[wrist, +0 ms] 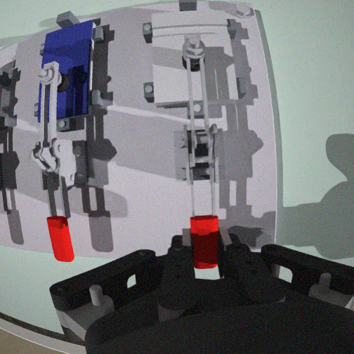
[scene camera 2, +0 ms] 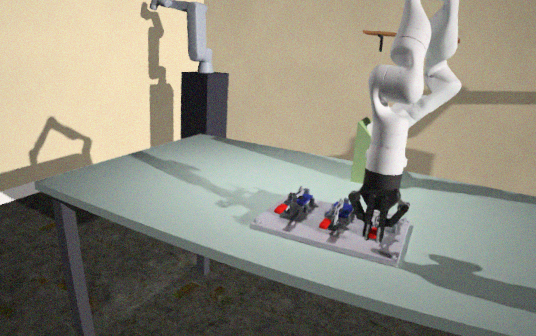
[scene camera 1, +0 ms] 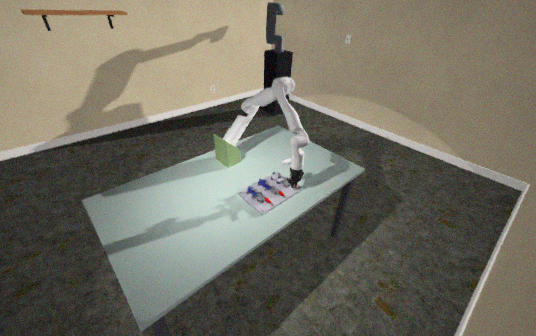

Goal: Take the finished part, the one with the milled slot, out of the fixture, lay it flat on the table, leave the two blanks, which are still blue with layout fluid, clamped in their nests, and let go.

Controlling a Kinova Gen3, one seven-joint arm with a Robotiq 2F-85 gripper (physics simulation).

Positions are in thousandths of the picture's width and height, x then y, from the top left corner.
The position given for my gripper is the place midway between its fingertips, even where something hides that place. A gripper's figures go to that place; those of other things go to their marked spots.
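Labels:
Blue blank (wrist: 205, 134), 0.21 m from the lens. Fixture plate (wrist: 377, 569), 0.19 m from the lens. My gripper (wrist: 575, 679), 0.17 m from the lens. Finished part (wrist: 482, 233), 0.17 m from the lens. Marked spots on finished part and blue blank, 0.10 m apart.

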